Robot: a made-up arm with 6 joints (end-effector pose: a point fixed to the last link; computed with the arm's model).
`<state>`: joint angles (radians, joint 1 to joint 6).
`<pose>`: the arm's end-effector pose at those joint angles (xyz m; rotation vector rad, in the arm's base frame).
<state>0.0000 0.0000 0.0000 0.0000 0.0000 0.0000</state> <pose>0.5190 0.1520 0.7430 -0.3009 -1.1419 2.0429</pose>
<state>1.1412 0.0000 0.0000 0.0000 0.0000 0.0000</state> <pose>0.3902 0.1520 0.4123 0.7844 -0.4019 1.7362</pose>
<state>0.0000 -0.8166 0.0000 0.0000 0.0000 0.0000</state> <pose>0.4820 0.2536 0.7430 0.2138 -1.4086 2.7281</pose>
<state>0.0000 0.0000 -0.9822 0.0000 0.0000 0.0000</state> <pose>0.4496 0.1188 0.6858 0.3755 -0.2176 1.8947</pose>
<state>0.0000 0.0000 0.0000 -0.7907 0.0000 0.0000</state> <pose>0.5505 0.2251 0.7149 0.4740 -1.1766 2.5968</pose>
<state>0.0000 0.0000 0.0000 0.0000 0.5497 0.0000</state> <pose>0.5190 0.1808 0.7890 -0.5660 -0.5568 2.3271</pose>
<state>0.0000 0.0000 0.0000 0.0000 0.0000 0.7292</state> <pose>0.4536 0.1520 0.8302 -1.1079 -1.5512 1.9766</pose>
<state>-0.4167 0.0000 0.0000 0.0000 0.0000 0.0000</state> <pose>0.4652 0.1520 0.8677 -0.7531 -1.3848 2.0341</pose>
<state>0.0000 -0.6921 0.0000 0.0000 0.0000 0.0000</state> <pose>0.4928 0.2406 0.7430 0.1217 -1.3728 2.6279</pose>
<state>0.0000 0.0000 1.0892 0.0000 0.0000 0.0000</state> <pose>0.5034 0.1610 0.8467 -1.1705 -2.1425 1.7258</pose>
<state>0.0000 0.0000 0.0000 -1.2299 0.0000 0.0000</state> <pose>0.5395 0.2685 0.6984 -0.9586 1.0867 -2.7250</pose>
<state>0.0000 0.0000 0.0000 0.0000 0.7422 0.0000</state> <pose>0.5190 0.1962 0.8005 -0.6545 -0.3342 2.3960</pose>
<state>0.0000 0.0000 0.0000 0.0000 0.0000 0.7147</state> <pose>0.4555 0.1520 0.8290 -1.0911 -1.5439 1.9803</pose>
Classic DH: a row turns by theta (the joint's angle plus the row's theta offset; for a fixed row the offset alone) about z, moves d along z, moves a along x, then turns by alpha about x. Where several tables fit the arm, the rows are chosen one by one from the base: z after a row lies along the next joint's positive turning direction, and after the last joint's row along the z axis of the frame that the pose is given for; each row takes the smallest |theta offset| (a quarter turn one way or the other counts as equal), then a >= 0, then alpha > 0; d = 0 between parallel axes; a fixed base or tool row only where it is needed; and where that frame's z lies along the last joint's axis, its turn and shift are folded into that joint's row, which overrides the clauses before.
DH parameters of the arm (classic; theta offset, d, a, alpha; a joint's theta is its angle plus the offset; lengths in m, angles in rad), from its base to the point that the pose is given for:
base (fixed): 0 0.678 0.197 -1.5708
joint 1: 0 0.16 0.186 -1.5708
joint 2: -0.3469 -0.1009 0.033 -1.7029
joint 3: -0.1277 -0.0593 0.0502 1.3604
joint 4: -1.2182 0.0446 0.0228 1.5675
joint 5: 1.2055 0.069 0.014 -1.5708
joint 6: -0.8236 0.1515 -0.1364 0.8939
tool (fixed): -1.1629 -0.0886 0 0

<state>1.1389 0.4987 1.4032 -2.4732 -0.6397 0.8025</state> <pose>0.5418 0.2679 0.4461 -1.7511 1.5740 -1.9026</pose>
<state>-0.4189 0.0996 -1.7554 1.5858 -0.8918 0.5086</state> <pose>0.2402 0.1924 0.8930 -1.8345 -0.1747 1.2572</pose>
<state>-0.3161 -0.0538 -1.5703 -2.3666 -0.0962 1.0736</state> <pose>0.4124 0.2321 0.6556 1.8220 -1.5582 0.7884</pose>
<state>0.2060 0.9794 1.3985 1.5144 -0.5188 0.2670</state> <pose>0.4514 0.1120 0.6551 -2.4852 -1.3426 -0.9314</pose>
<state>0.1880 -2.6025 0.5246 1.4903 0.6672 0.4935</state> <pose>0.3970 0.1053 0.8075 -0.1882 2.1826 -2.0613</pose>
